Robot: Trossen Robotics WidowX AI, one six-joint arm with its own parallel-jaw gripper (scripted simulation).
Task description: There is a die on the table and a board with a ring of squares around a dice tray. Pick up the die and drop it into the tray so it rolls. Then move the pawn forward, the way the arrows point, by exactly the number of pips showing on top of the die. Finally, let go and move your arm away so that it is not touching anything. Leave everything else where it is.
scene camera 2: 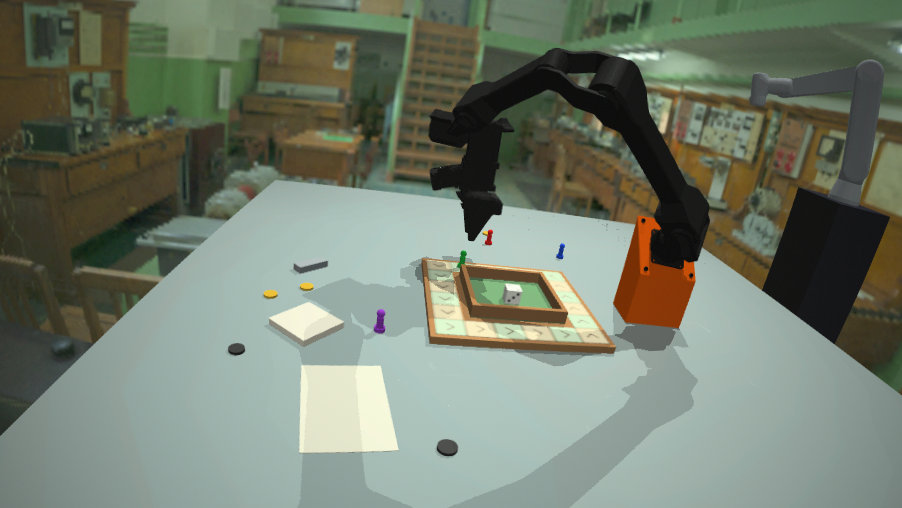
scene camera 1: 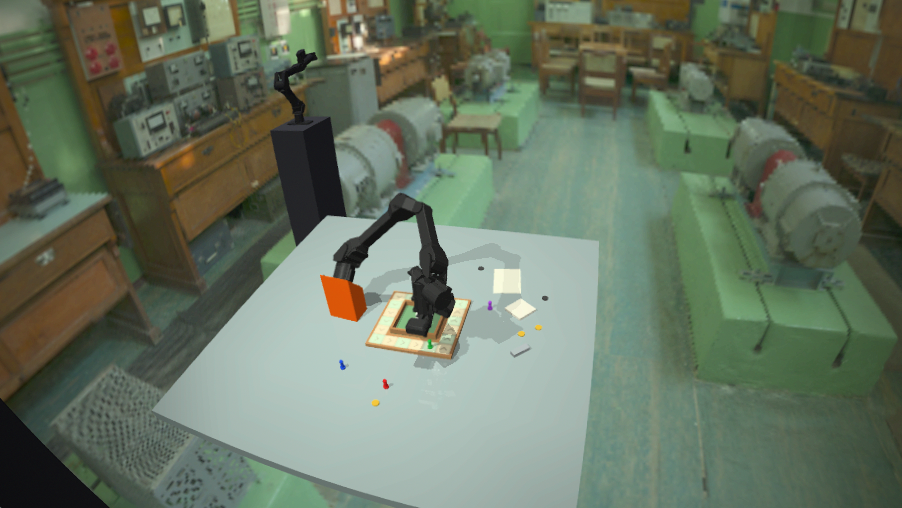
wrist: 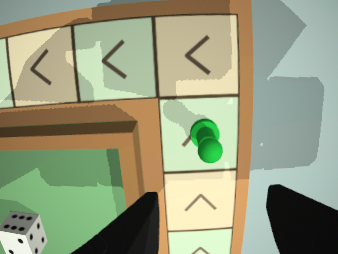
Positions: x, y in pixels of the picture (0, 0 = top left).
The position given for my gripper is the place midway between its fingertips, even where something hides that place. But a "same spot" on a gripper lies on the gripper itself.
Labels:
my gripper: scene camera 2; scene camera 1 427, 332; wrist
same spot on my gripper: (wrist: 292, 216) = (scene camera 2: 466, 221)

